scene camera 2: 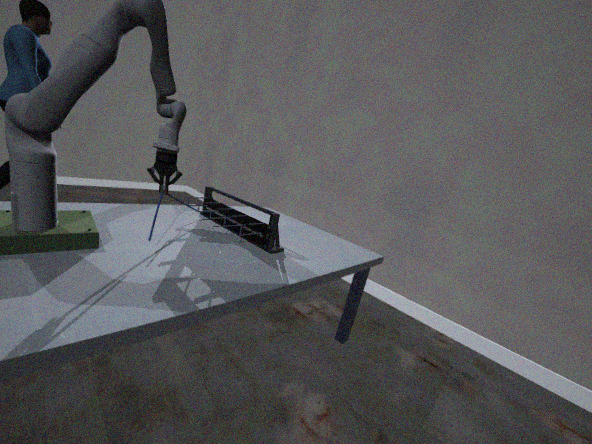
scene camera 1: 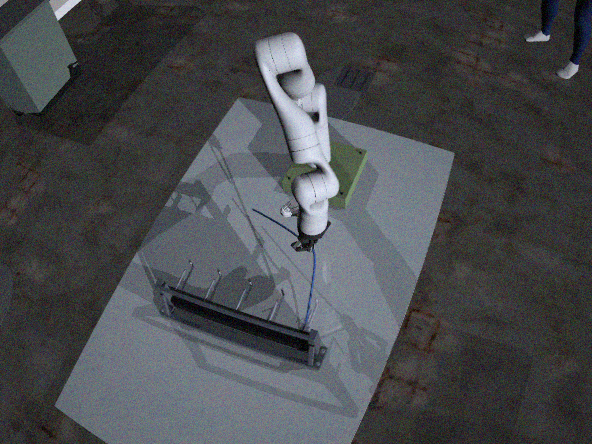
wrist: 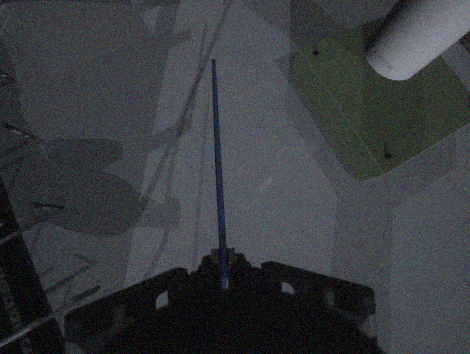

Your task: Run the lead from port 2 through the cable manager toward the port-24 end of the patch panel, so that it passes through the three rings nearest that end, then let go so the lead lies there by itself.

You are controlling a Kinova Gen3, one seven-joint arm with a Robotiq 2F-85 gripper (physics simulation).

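Note:
The blue lead (scene camera 1: 313,280) (scene camera 2: 155,217) (wrist: 218,150) runs from the right end of the patch panel (scene camera 1: 240,321) in scene camera 1, beside the rightmost ring, up to my gripper (scene camera 1: 304,246) (scene camera 2: 164,191) (wrist: 223,260). My gripper is shut on the lead, above the table and apart from the panel. The lead's free part slants down from the fingers. I cannot tell whether its tip touches the table. Several rings stand along the panel's front, including the leftmost ring (scene camera 1: 185,275). No lead shows at the rings toward the left end. Whether it passes through the rightmost ring is unclear.
The panel stands on a pale table (scene camera 1: 125,390) (scene camera 2: 320,237). The arm's green base (scene camera 1: 354,172) (scene camera 2: 75,241) (wrist: 340,110) is behind the gripper. Shadows cross the table. A cabinet (scene camera 1: 37,60) stands on the floor, and a person (scene camera 2: 25,60) stands beyond the arm.

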